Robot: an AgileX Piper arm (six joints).
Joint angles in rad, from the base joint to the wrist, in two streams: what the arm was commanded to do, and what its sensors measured. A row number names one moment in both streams.
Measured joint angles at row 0:
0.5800 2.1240 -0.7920 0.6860 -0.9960 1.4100
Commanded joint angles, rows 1 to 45:
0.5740 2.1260 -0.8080 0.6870 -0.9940 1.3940
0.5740 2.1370 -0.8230 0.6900 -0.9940 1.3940
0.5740 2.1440 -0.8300 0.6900 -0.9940 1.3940
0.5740 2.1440 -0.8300 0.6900 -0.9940 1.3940
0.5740 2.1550 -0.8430 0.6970 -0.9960 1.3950
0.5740 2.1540 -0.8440 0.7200 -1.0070 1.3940
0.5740 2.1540 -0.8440 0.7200 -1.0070 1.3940
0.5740 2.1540 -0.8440 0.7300 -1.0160 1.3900
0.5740 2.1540 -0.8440 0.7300 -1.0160 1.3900
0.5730 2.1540 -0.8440 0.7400 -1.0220 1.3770
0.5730 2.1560 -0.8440 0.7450 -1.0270 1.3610
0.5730 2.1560 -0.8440 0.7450 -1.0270 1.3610
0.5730 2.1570 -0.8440 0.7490 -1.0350 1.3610
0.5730 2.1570 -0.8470 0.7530 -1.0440 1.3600
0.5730 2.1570 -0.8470 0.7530 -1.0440 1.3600
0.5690 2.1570 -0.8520 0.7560 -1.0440 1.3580
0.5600 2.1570 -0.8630 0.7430 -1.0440 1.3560
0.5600 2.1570 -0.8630 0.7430 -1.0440 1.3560
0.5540 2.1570 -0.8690 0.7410 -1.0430 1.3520
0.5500 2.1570 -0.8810 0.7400 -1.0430 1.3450
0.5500 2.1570 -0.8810 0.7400 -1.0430 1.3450
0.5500 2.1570 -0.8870 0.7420 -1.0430 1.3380
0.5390 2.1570 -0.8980 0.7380 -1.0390 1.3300
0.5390 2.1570 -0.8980 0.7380 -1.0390 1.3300
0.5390 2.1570 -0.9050 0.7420 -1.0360 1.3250
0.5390 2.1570 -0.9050 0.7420 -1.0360 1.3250
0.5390 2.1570 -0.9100 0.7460 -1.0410 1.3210
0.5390 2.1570 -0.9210 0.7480 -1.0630 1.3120
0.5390 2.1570 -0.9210 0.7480 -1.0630 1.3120
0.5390 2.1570 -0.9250 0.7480 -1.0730 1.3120
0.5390 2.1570 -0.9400 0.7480 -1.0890 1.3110
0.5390 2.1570 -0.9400 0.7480 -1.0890 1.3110
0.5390 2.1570 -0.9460 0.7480 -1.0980 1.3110
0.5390 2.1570 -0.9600 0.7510 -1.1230 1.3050
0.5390 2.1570 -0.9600 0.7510 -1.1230 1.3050
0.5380 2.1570 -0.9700 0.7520 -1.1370 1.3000
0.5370 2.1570 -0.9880 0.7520 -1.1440 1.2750
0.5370 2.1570 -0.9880 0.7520 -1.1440 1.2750
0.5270 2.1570 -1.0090 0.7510 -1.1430 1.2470
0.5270 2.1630 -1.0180 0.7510 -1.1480 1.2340
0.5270 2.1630 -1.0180 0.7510 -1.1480 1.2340
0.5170 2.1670 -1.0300 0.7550 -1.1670 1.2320
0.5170 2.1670 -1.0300 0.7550 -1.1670 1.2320
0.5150 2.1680 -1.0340 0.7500 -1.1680 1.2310
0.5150 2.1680 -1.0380 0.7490 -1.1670 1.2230
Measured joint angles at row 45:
0.5610 2.1790 -0.9440 0.8440 -0.9310 1.2440
